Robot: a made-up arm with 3 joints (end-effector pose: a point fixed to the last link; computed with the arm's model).
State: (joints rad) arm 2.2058 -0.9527 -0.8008
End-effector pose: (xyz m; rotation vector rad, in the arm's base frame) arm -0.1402 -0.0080 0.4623 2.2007 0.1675 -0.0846
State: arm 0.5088 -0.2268 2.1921
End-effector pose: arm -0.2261 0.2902 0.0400 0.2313 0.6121 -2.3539
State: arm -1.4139 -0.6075 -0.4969
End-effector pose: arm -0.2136 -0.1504 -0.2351 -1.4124 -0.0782 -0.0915
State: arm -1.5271 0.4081 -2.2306
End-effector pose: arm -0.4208 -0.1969 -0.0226 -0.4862 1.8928 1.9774
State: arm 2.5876 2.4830 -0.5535
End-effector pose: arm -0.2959 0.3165 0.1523 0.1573 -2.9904 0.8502
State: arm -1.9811 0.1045 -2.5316
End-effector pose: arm -0.3670 -0.2512 0.0403 -0.6052 2.3433 1.5361
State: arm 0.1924 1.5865 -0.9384
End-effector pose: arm -0.4749 -0.0766 -0.1112 0.0773 -0.2427 2.5150
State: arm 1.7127 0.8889 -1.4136
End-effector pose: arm -0.4964 0.1947 0.1789 0.8306 -1.8623 1.6151
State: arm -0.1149 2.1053 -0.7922
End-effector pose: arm -0.3800 -0.2326 -0.0670 -0.0204 0.1664 2.8931
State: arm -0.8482 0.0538 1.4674
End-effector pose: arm -0.2835 0.0242 -0.2236 -0.6989 -0.5969 -1.3220
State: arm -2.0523 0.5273 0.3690
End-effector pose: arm -0.4562 -0.2863 -0.0006 -2.0473 0.1624 0.0984
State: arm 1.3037 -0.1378 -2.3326
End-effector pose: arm -0.3438 0.2469 0.2450 0.7122 -1.3903 1.8218
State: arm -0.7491 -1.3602 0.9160
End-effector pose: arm -0.0023 -0.0407 -0.1287 -0.3899 -0.8441 -2.1471
